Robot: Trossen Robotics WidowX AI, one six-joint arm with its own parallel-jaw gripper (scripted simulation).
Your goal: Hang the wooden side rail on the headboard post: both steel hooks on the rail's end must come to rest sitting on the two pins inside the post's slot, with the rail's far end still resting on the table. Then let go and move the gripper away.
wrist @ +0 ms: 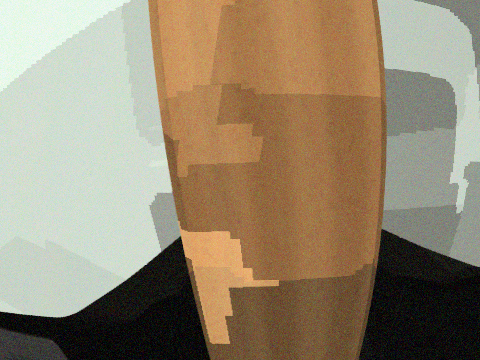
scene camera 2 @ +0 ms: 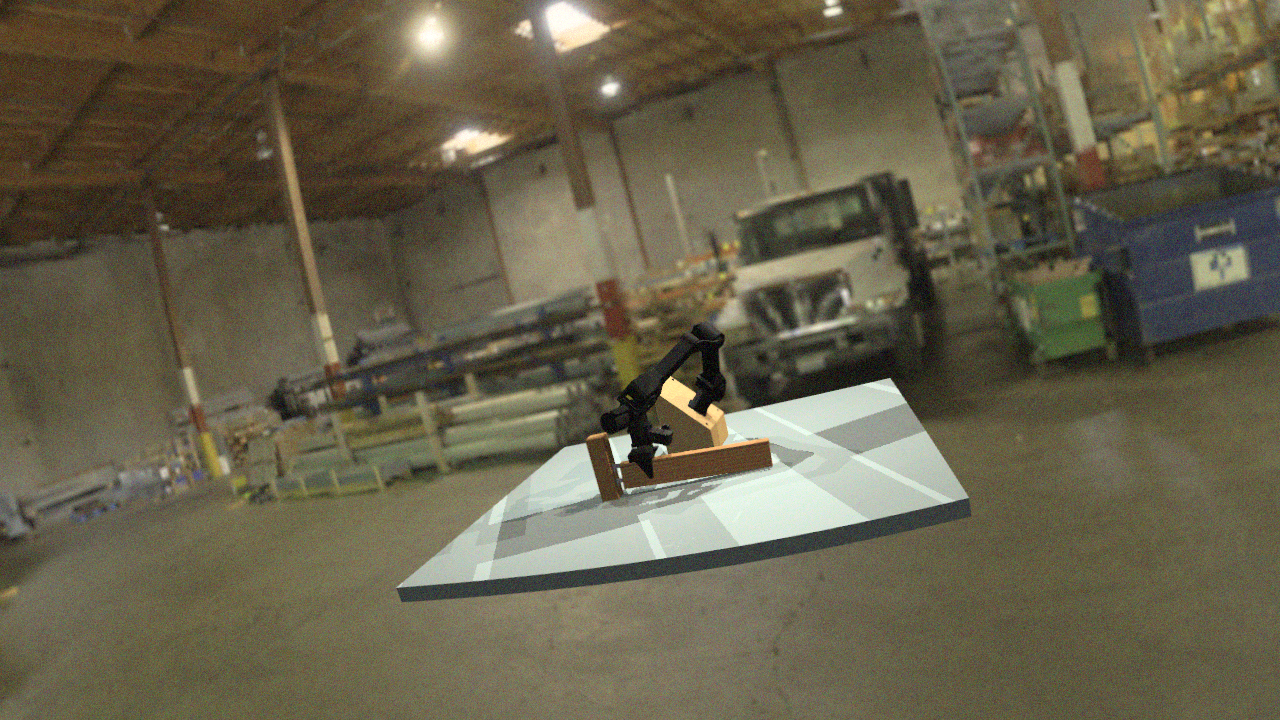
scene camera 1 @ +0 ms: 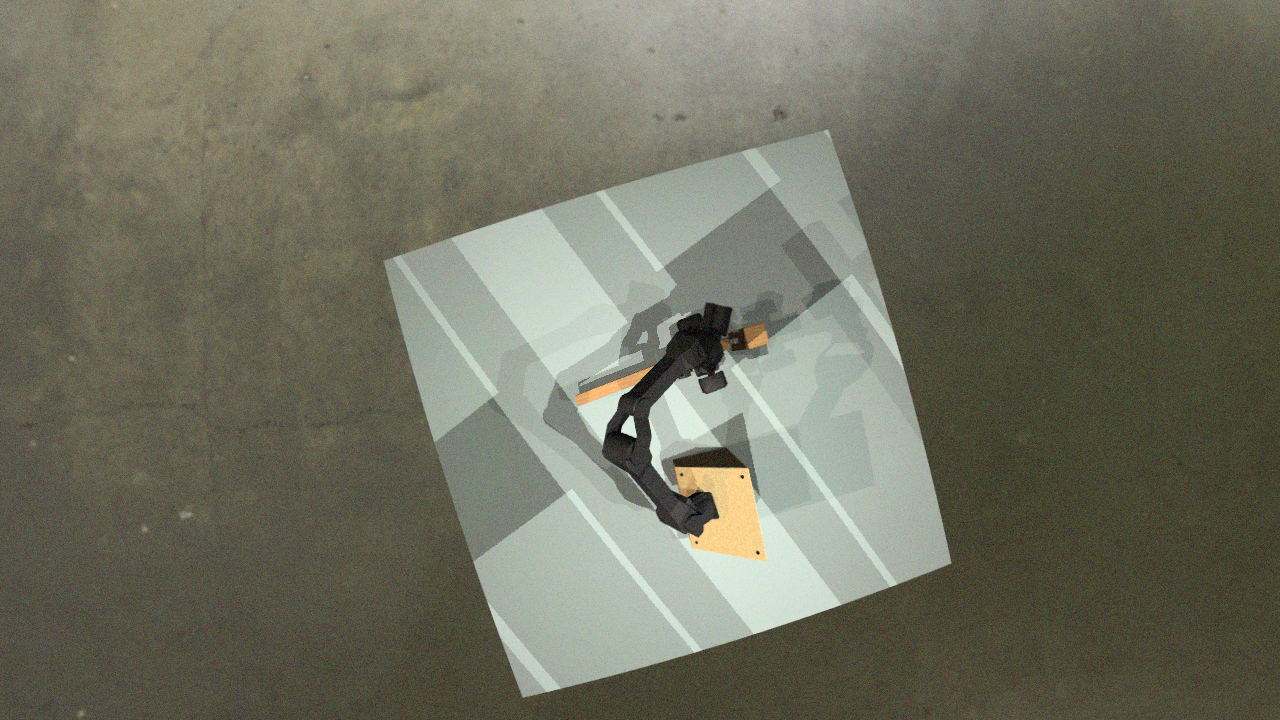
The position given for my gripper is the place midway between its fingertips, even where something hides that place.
I see my gripper (scene camera 2: 652, 476), a wooden side rail (scene camera 2: 750, 455) and a headboard post (scene camera 2: 598, 446).
The wooden side rail also shows in the wrist view (wrist: 275, 130) and in scene camera 1 (scene camera 1: 630, 380). My gripper also shows in the wrist view (wrist: 266, 223) and in scene camera 1 (scene camera 1: 697, 354). The headboard post shows as well in scene camera 1 (scene camera 1: 755, 335).
